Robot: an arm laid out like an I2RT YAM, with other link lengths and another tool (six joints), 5 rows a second.
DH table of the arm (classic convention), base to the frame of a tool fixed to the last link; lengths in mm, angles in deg. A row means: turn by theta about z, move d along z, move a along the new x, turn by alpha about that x. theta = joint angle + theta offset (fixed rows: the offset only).
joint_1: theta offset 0, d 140.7, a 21.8, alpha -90
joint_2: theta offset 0, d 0, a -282.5, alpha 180
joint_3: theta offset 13.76, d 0, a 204.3, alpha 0
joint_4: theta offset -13.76, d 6, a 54.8, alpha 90
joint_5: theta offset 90, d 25.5, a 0, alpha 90
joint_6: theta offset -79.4, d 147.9, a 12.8, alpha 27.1
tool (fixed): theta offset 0, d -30.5, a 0, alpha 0
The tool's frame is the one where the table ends.
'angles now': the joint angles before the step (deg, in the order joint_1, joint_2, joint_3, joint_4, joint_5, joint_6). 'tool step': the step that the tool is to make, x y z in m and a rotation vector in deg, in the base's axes. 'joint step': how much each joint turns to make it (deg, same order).
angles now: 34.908 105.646 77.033 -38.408 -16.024 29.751
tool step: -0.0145 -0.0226 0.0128 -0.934 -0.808 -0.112
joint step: -1.655 -5.438 -3.422 -2.406 0.533 -1.971
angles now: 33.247 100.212 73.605 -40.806 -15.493 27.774
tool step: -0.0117 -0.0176 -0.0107 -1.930 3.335 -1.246
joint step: -1.734 -1.112 -3.719 -1.355 -0.317 -0.416
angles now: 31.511 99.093 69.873 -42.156 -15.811 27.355
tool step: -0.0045 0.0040 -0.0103 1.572 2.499 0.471
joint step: 0.034 1.055 -1.730 1.602 -2.652 0.423
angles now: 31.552 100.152 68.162 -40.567 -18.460 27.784
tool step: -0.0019 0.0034 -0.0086 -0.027 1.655 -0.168
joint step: 0.507 1.342 -0.719 0.944 -0.617 0.943
